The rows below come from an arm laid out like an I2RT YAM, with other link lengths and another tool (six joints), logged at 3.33 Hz.
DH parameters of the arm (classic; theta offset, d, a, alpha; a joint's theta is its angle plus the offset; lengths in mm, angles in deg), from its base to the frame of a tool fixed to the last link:
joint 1: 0 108.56 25.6 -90
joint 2: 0 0 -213.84 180
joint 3: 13.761 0 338 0
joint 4: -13.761 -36.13 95.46 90
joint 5: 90 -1.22 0 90
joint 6: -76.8 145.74 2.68 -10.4
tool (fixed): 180 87.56 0 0
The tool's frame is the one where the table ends.
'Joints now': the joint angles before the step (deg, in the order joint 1, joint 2, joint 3, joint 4, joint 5, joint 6). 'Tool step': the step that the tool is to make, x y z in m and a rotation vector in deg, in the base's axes. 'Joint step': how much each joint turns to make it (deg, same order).
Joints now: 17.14, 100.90, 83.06, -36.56, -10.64, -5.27
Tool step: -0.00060, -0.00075, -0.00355, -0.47, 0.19, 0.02
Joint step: 0.09, 0.26, -0.10, 0.00, 0.36, -0.18
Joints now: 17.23, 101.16, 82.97, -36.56, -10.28, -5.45
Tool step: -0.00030, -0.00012, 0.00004, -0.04, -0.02, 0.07
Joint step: -0.01, -0.08, -0.09, -0.01, -0.01, -0.09
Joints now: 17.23, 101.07, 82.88, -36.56, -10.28, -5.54
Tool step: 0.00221, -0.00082, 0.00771, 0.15, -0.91, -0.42
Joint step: 0.00, -0.79, -0.09, 0.26, 0.35, 0.27
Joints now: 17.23, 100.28, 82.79, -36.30, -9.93, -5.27
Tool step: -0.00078, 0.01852, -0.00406, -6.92, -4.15, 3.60
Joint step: 4.29, 0.71, -0.52, 2.37, 6.74, -4.21
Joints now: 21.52, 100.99, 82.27, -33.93, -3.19, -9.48
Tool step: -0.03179, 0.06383, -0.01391, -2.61, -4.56, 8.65
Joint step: 7.83, -2.01, -6.56, 7.44, 2.84, -3.35
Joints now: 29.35, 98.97, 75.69, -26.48, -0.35, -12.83
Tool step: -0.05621, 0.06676, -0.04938, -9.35, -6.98, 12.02
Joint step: 11.42, 1.49, -8.45, 10.82, 8.43, -8.08
